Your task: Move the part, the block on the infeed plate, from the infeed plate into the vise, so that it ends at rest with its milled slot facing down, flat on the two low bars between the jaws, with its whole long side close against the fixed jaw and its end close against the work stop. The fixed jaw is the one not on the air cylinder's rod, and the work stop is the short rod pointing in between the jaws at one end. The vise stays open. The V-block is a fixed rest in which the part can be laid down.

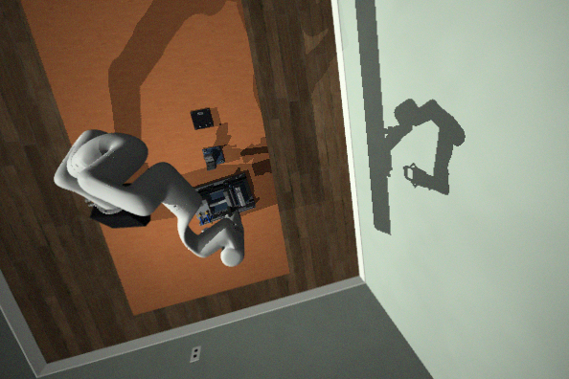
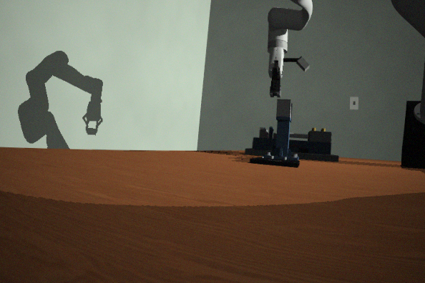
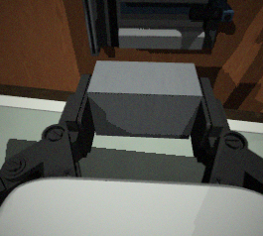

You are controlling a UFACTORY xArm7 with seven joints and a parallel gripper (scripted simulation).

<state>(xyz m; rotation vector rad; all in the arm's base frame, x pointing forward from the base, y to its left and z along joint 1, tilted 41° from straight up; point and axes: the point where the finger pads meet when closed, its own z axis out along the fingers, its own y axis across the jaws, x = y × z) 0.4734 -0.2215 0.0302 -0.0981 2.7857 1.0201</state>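
Now: the grey part 20 mm below my hand. Round my hand: grey jaw (170 mm below, 30 mm behind, 20 mm to the left); then dark rail (210 mm below, 80 mm to the right, 60 mm behind); then work stop (160 mm below, 70 mm to the left, 10 mm behind).
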